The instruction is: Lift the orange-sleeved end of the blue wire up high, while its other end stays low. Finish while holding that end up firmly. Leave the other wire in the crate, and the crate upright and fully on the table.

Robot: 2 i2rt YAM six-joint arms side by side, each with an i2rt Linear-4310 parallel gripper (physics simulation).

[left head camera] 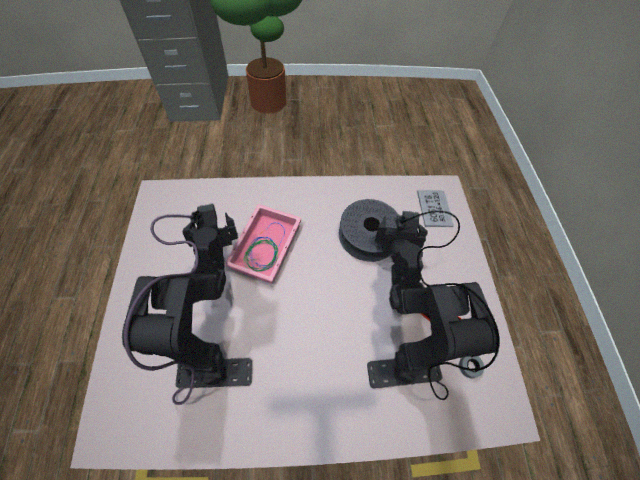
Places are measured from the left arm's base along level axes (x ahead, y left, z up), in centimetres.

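Where they show: left arm's base, origin of its link: [214, 373]; right arm's base, origin of its link: [404, 371].
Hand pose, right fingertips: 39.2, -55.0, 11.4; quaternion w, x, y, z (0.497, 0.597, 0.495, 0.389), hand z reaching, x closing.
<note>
Each offset is from my right fingertips to the centre of the thing, as dx, dy, dz. "*": to the spot under its first point. Level surfaces: height alone.
A pink crate @[* -12.1, +45.4, -6.8] [250, 272] stands upright on the table, left of the picture's middle. Inside it, the blue wire [284, 233] makes a thin loop toward the back and runs into a coil near the front. The green wire @[* -4.6, +38.0, -10.4] [276, 254] lies coiled there, overlapping the blue one. The orange sleeve cannot be made out at this size. My left gripper [211, 226] is open, above the table just left of the crate, apart from it and from both wires. My right gripper [403, 230] is open, far to the right of the crate, over the right edge of a dark spool.
The dark round spool @[+1.6, +7.5, -8.1] [361, 219] lies right of the crate. A grey lettered plate @[+11.3, -18.2, -11.0] [442, 219] lies at the back right. A grey ring @[-42.6, -15.3, -10.2] [463, 369] lies beside the right arm's base. Something red is mostly hidden under the right arm. The table @[dz -11.4] [320, 330] stretches between the arms.
</note>
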